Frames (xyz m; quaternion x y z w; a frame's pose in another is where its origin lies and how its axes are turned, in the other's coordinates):
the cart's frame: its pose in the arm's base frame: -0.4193 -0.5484 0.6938 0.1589 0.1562 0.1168 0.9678
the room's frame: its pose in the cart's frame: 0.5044 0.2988 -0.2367 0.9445 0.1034 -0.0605 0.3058
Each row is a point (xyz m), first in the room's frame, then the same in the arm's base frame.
Working: the room's frame: its pose in the arm's base frame: -0.0864 -0.0696 0.4496 0.9412 0.2678 -0.1539 0.1368

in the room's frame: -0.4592 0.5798 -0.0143
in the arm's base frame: -0.1382 -0.7518 0.7309
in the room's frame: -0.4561 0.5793 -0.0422
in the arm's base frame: -0.1299 -0.7405 0.7552
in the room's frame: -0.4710 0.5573 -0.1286
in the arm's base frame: -0.1352 -0.7000 0.8359
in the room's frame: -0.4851 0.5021 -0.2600
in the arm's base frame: -0.1483 -0.6166 0.9516
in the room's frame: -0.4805 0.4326 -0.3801
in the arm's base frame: -0.1566 -0.5167 1.0477
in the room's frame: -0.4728 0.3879 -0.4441
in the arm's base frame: -0.1609 -0.4548 1.0956
